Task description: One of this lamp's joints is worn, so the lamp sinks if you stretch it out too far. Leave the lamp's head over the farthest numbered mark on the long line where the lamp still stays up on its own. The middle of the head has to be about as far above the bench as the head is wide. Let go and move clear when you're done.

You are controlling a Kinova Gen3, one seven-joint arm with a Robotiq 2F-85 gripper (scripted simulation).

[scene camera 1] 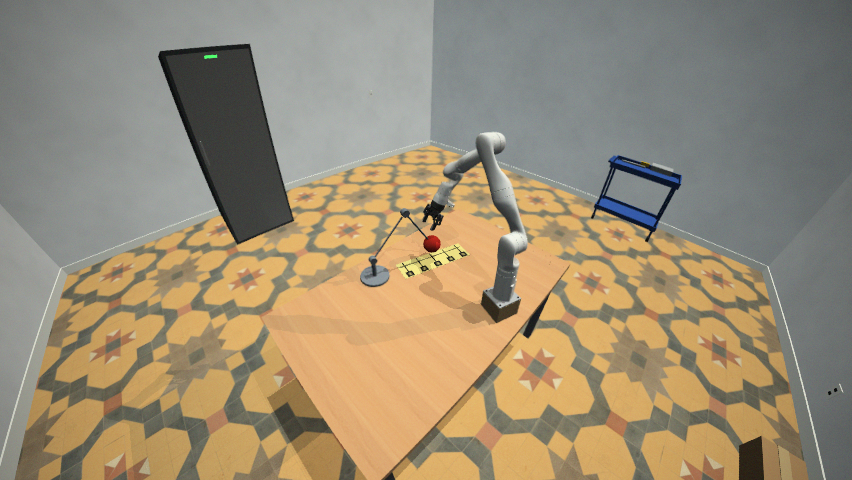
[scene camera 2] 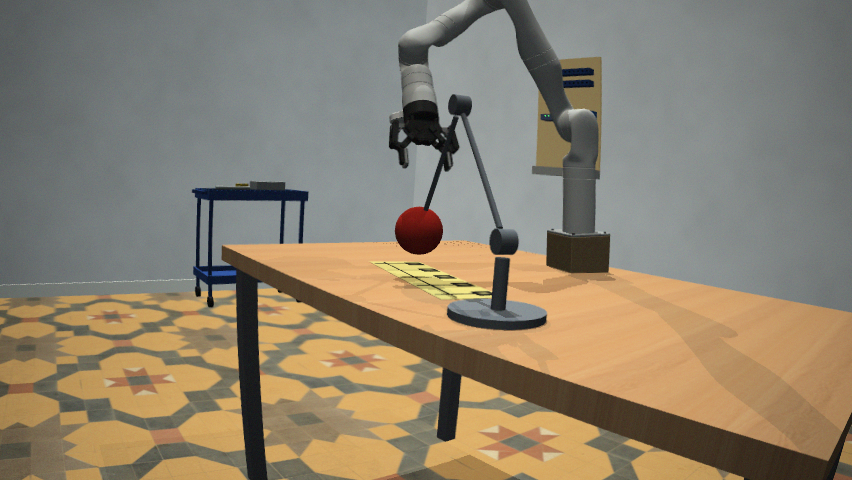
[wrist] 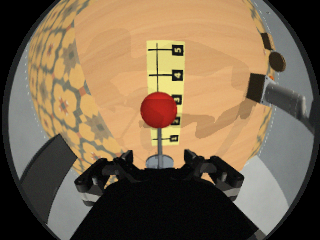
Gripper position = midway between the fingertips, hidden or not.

Note:
I see my gripper (scene camera 2: 427,168).
My gripper shows as well in the wrist view (wrist: 158,155).

